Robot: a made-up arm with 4 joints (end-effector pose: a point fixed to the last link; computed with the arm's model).
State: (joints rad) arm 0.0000 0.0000 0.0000 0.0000
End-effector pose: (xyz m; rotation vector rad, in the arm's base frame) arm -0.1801 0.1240 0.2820 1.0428 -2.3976 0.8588
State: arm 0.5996 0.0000 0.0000 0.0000
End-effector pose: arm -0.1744 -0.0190 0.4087 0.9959 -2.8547 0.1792
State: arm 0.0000 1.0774 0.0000 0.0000
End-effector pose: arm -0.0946 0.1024 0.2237 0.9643 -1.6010 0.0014
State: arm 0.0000 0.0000 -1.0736 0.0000
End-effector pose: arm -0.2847 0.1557 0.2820 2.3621 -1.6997 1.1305
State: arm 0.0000 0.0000 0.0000 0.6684
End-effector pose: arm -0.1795 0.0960 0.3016 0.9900 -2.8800 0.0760
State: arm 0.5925 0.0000 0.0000 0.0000
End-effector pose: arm -0.1743 -0.0170 0.4077 0.9970 -2.8502 0.1881
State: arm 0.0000 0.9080 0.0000 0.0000
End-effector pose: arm -0.1029 0.1060 0.2386 0.9891 -1.7352 0.1212
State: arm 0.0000 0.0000 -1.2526 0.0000
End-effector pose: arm -0.3027 0.1495 0.2820 -2.4846 1.4699 -1.1197
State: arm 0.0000 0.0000 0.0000 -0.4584
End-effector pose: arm -0.1842 0.1334 0.2607 1.0189 -1.9755 1.2889
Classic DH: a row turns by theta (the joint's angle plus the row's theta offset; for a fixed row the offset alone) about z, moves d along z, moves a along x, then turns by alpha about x. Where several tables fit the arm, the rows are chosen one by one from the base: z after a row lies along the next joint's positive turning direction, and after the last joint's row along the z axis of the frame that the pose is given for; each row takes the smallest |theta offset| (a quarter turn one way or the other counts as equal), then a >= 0, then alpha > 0; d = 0 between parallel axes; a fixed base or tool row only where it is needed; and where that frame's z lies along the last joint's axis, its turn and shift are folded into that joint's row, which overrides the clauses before.
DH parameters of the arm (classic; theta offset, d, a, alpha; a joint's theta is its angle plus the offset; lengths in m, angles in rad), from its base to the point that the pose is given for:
base (fixed): 1.3756 0.0642 -0.1948 1.8277
joint 1: 1.3988 -0.225 0.1047 1.5837
joint 2: 1.3081 0.1839 -0.0626 -1.4079
joint 3: -1.5447 -0.0776 0.0411 -1.3138
joint 4: -0.7592 0.0707 0.0108 1.3749
tool (fixed): -2.3771 -0.0519 0 0

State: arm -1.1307 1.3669 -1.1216 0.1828
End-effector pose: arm -0.1903 0.1511 -0.0747 1.0793 -1.0591 -0.0539
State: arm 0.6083 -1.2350 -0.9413 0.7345
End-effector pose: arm -0.2976 0.0704 0.3041 -1.1068 1.6160 -0.8832
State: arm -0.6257 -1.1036 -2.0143 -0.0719
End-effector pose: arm -0.3912 -0.0141 -0.0079 -2.0540 -1.0182 -1.9845
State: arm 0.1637 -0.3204 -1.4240 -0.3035
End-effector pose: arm -0.3401 0.1197 0.2600 -1.9625 1.0007 -1.6936
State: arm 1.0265 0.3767 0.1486 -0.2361
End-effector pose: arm -0.1485 -0.1528 0.4194 1.1110 -2.5649 -0.3821
